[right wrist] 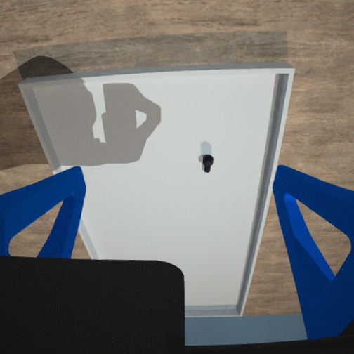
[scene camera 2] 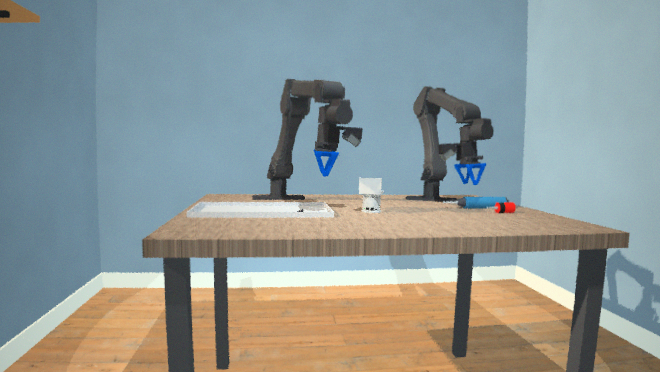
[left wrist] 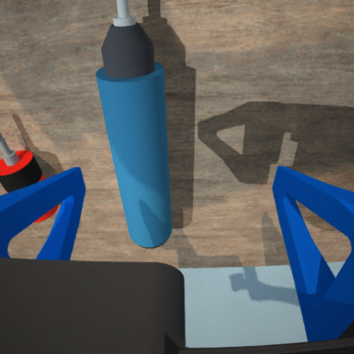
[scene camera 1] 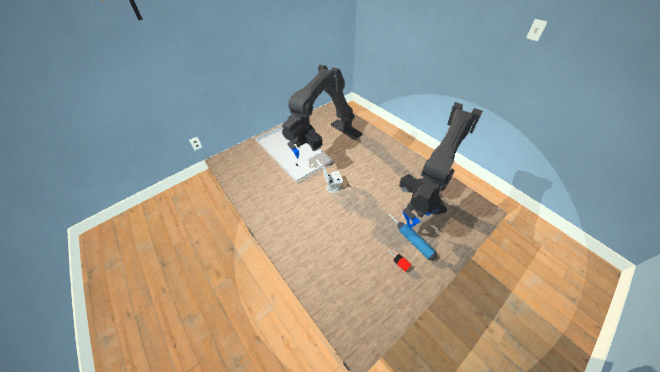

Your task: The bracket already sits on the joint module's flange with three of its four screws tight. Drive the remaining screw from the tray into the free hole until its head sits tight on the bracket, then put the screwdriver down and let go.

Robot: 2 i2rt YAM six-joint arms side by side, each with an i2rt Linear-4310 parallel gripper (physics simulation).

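Pixels of known places: left gripper, fingertip midpoint: [scene camera 2: 470,184] [scene camera 1: 418,220]; right gripper, fingertip midpoint: [scene camera 2: 324,174] [scene camera 1: 306,153]; left arm's base at its link origin: [scene camera 2: 431,200]; right arm's base at its link origin: [scene camera 2: 278,198] [scene camera 1: 346,129].
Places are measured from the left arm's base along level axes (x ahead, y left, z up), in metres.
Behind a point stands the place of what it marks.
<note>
The black screw [scene camera 1: 297,164] @(x 0.556, y -0.322, z 0.015 m) [scene camera 2: 300,210] @(x 0.561, y -0.328, z 0.011 m) [right wrist: 207,163] lies in the white tray [scene camera 1: 298,179] @(x 0.563, y -0.222, z 0.013 m) [scene camera 2: 260,215] @(x 0.671, y -0.405, z 0.006 m) [right wrist: 270,150]. My right gripper [scene camera 2: 326,174] @(x 0.507, y -0.273, z 0.119 m) [right wrist: 178,176] is open and empty above the tray, pointing down; in the right wrist view the screw lies ahead, between the finger lines. The white joint module [scene camera 1: 333,187] @(x 0.418, y -0.118, z 0.035 m) [scene camera 2: 371,204] @(x 0.439, y -0.139, z 0.026 m) stands mid-table with the white bracket [scene camera 2: 370,185] @(x 0.446, y -0.142, z 0.087 m) on it; its screws and free hole are too small to tell. My left gripper [scene camera 1: 425,219] @(x 0.150, y 0.154, z 0.082 m) [scene camera 2: 470,183] @(x 0.150, y 0.154, z 0.082 m) [left wrist: 178,177] is open and empty above the blue-handled screwdriver [scene camera 1: 418,241] @(x 0.166, y 0.217, z 0.039 m) [scene camera 2: 484,202] @(x 0.184, y 0.206, z 0.023 m) [left wrist: 137,150], which lies on the table.
A shorter red and black screwdriver [scene camera 1: 402,263] @(x 0.255, y 0.281, z 0.031 m) [scene camera 2: 505,207] @(x 0.270, y 0.272, z 0.020 m) [left wrist: 20,175] lies beside the blue one, on the side nearer scene camera 2. The joint module stands between the tray and the two screwdrivers. The wooden table [scene camera 1: 310,240] @(x 0.559, y 0.099, z 0.000 m) [scene camera 2: 380,245] @(x 0.806, y -0.024, z -0.016 m) ends behind the arm bases near the wall.
</note>
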